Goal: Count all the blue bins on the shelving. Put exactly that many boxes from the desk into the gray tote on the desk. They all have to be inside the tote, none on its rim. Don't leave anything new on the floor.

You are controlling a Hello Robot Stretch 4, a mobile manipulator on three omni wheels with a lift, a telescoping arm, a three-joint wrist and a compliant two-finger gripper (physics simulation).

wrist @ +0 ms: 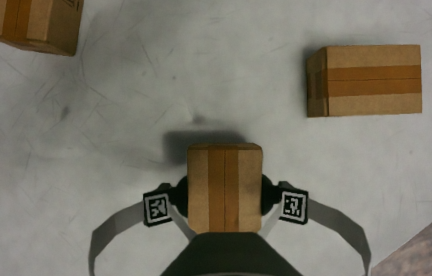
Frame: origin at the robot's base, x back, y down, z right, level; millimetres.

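Seen in the pictures: hand at its tool point: (224, 192).
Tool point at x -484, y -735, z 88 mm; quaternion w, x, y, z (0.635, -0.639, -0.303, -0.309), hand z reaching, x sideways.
Pixels of each thing's top centre, then the offset from my tool point to it. "pt": a spot on its surface instead. Level surfaces: height alone.
- brown cardboard box at its top centre: (224, 202) dz -2, dx +2, dy -21 mm
- second box at its top centre: (376, 79) dz +162, dx +7, dy -7 mm
- light grey desk at its surface level: dy +43 mm
- third box at a spot on its surface: (42, 25) pt dz -29, dx -213, dy -7 mm
- brown floor at its surface level: dy +762 mm
My gripper (225, 195) is shut on a brown cardboard box (223, 187) with a darker tape strip, one dark pad pressed on each side. A shadow shows on the desk behind the box, set apart from its far edge, so the box appears a little above the desk top. A second box (372, 80) lies on the light grey desk (115, 100) at the upper right. Part of a third box (42, 25) shows at the upper left corner. The gray tote and the shelving with blue bins do not show in this view.
The desk's edge runs diagonally across the lower right corner, with brown floor (415, 260) beyond it. The two other boxes lie ahead of the gripper, one to each side.
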